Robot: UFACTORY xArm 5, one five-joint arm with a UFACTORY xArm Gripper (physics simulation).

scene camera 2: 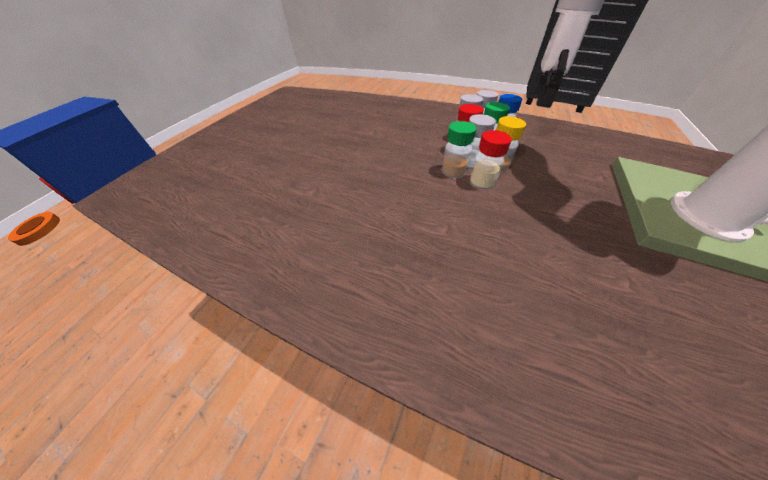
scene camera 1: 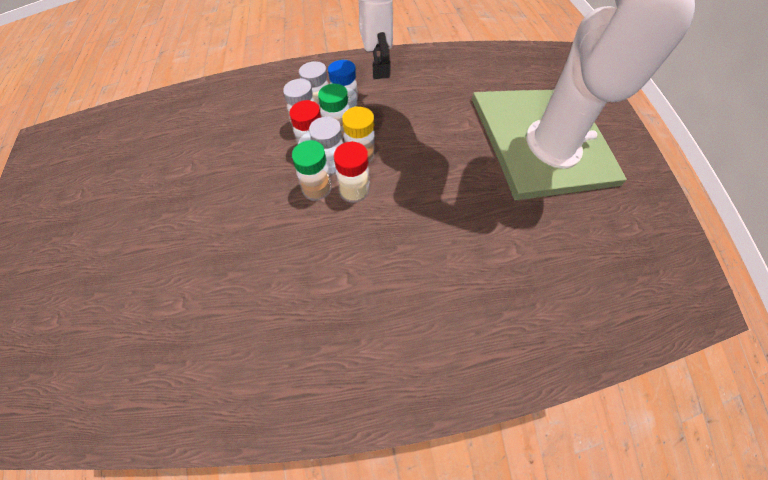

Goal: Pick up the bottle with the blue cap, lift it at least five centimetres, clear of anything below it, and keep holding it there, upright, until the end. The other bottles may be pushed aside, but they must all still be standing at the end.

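Places are measured from the arm's base along level axes (x ahead, y left, z up), in metres.
Where they show: gripper, fingertip midpoint: (scene camera 2: 542, 99) (scene camera 1: 377, 63); arm's base, link origin: (scene camera 2: 707, 216) (scene camera 1: 554, 144).
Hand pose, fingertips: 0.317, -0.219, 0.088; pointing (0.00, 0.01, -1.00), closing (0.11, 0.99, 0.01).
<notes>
Each offset is from my fingertips to the centre of the thing, as dx, dy, dz. Level surfaces: height alone.
The bottle with the blue cap @(+0.067, -0.019, -0.061) (scene camera 1: 342, 73) (scene camera 2: 510, 103) stands upright at the back right of a tight group of bottles, partly hidden behind the green-capped bottle @(+0.100, +0.050, -0.061) (scene camera 1: 333, 98) (scene camera 2: 496, 112). A grey-capped bottle @(+0.124, -0.034, -0.061) (scene camera 1: 312, 74) (scene camera 2: 487, 97) stands close at its left. My gripper (scene camera 1: 381, 69) (scene camera 2: 548, 95) is open and empty. It appears to the right of the blue cap in both views, apart from it and above the table's back part. The fingers are seen nearly edge-on, so the gap between them hardly shows.
Other upright bottles include a yellow-capped one @(+0.072, +0.128, -0.061) (scene camera 1: 358, 124) (scene camera 2: 511, 130), a front red-capped one @(+0.104, +0.205, -0.061) (scene camera 1: 351, 161) (scene camera 2: 494, 146) and a front green-capped one @(+0.169, +0.180, -0.061) (scene camera 1: 309, 159) (scene camera 2: 461, 134). The arm's base stands on a green board (scene camera 1: 492, 113) (scene camera 2: 628, 186) at the right of the table @(dz -0.114) (scene camera 1: 254, 311) (scene camera 2: 339, 237).
</notes>
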